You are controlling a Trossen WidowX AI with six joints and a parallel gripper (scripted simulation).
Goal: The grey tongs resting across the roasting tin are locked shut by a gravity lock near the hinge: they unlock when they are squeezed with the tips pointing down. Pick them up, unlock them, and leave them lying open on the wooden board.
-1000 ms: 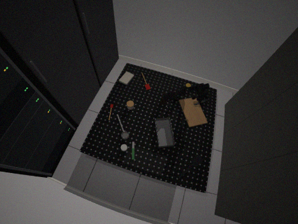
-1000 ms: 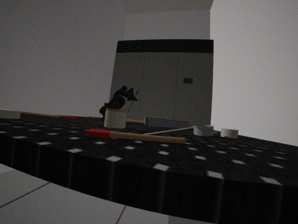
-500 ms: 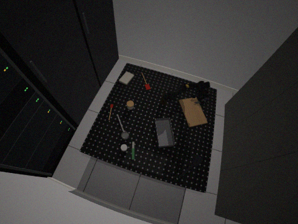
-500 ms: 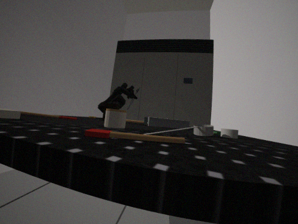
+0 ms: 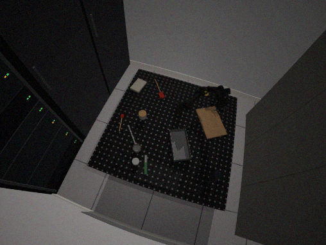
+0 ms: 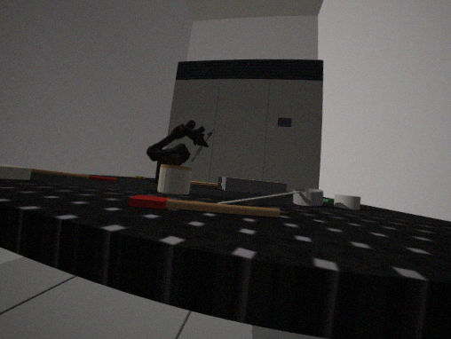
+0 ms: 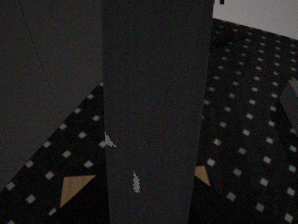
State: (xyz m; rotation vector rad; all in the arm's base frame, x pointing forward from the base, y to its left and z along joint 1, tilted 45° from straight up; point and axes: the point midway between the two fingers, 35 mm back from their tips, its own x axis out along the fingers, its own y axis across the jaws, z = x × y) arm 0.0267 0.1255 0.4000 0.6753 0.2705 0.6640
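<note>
Now: the wooden board 40 mm behind my gripper tip, 20 mm to the right of it and 260 mm below it. From my gripper tip the other things lie so: yellow lock piece (30 mm behind, 20 mm to the right, 10 mm above); then yellow disc (410 mm behind, 140 mm to the right, 260 mm below); then grey roasting tin (330 mm ahead, 280 mm to the right, 240 mm below).
</note>
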